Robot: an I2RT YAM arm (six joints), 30 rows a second.
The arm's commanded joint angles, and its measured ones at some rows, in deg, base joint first. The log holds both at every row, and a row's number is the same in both.
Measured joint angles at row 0:
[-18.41 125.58 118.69 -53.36 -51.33 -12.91]
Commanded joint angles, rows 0 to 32:
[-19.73 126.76 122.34 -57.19 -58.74 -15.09]
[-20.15 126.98 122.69 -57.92 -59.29 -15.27]
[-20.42 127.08 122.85 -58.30 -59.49 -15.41]
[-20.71 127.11 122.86 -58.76 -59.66 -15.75]
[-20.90 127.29 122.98 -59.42 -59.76 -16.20]
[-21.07 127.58 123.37 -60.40 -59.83 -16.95]
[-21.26 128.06 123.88 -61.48 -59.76 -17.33]
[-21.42 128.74 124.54 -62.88 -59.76 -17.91]
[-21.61 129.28 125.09 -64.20 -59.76 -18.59]
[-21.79 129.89 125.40 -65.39 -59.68 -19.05]
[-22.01 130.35 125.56 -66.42 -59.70 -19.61]
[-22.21 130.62 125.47 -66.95 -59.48 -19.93]
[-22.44 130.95 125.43 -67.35 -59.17 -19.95]
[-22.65 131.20 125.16 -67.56 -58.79 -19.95]
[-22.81 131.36 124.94 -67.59 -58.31 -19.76]
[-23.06 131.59 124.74 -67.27 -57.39 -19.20]
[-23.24 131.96 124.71 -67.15 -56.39 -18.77]
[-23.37 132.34 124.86 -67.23 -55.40 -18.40]
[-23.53 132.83 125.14 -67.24 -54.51 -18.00]
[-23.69 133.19 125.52 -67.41 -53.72 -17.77]
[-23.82 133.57 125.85 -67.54 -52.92 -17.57]
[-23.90 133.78 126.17 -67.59 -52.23 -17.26]
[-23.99 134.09 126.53 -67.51 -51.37 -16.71]
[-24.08 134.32 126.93 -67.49 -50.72 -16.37]
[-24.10 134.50 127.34 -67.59 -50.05 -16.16]
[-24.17 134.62 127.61 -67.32 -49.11 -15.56]
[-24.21 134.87 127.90 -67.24 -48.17 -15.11]
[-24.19 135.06 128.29 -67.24 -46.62 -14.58]
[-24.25 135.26 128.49 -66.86 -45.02 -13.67]
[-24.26 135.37 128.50 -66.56 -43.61 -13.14]
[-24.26 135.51 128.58 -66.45 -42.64 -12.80]
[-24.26 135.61 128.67 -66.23 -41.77 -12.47]
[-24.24 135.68 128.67 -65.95 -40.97 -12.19]
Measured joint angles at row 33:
[-23.97 134.47 127.24 -65.34 -44.77 -13.23]
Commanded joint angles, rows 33 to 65:
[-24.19 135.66 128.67 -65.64 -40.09 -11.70]
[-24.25 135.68 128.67 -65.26 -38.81 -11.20]
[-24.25 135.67 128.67 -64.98 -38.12 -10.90]
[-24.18 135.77 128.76 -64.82 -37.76 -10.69]
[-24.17 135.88 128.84 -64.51 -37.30 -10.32]
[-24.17 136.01 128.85 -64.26 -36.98 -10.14]
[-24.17 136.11 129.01 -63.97 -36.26 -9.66]
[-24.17 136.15 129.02 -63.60 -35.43 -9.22]
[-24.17 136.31 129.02 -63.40 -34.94 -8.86]
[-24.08 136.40 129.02 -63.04 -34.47 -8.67]
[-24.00 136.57 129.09 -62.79 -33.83 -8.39]
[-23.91 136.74 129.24 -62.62 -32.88 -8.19]
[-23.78 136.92 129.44 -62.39 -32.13 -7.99]
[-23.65 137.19 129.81 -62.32 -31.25 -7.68]
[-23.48 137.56 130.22 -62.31 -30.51 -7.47]
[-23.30 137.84 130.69 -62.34 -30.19 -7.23]
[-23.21 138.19 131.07 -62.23 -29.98 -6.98]
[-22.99 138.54 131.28 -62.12 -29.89 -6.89]
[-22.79 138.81 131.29 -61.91 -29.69 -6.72]
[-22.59 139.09 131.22 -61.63 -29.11 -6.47]
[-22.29 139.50 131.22 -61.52 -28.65 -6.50]
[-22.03 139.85 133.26 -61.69 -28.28 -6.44]
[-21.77 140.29 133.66 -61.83 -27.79 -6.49]
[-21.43 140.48 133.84 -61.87 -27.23 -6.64]
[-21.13 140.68 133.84 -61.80 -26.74 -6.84]
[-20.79 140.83 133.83 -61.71 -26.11 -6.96]
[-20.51 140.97 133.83 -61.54 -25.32 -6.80]
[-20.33 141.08 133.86 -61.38 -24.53 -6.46]
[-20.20 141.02 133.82 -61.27 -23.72 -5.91]
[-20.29 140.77 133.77 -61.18 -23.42 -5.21]
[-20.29 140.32 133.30 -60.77 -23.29 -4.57]
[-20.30 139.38 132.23 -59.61 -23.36 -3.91]
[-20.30 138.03 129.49 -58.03 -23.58 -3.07]
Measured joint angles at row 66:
[-20.21 139.68 131.76 -59.92 -24.77 -4.82]
